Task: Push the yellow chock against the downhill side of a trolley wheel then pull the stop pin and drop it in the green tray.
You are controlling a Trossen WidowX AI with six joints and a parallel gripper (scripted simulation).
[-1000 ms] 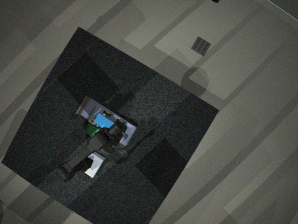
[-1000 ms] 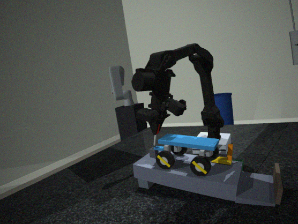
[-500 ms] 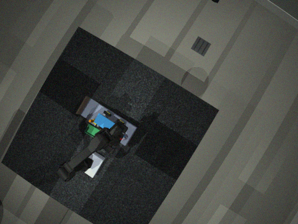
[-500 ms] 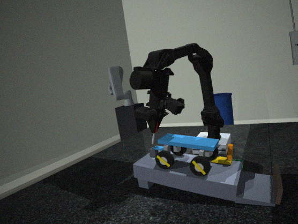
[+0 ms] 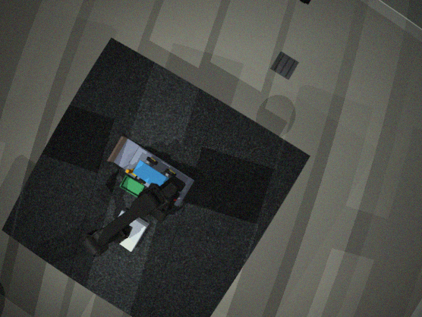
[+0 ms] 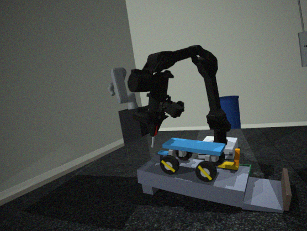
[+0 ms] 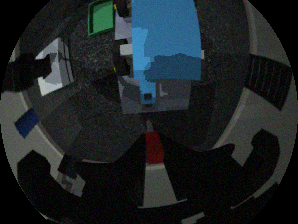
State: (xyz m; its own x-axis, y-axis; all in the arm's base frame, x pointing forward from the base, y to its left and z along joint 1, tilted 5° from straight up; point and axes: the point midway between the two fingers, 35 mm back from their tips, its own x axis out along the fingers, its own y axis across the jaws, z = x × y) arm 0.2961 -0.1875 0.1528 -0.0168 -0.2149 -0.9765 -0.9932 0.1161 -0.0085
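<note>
The green tray is 80 mm behind my gripper tip, 250 mm to the left of it and 190 mm below it. Also, from my gripper tip: red-headed stop pin right at my gripper tip; blue trolley 40 mm ahead, 140 mm to the left, 60 mm below; grey ramp 40 mm ahead, 140 mm to the left, 130 mm below.
</note>
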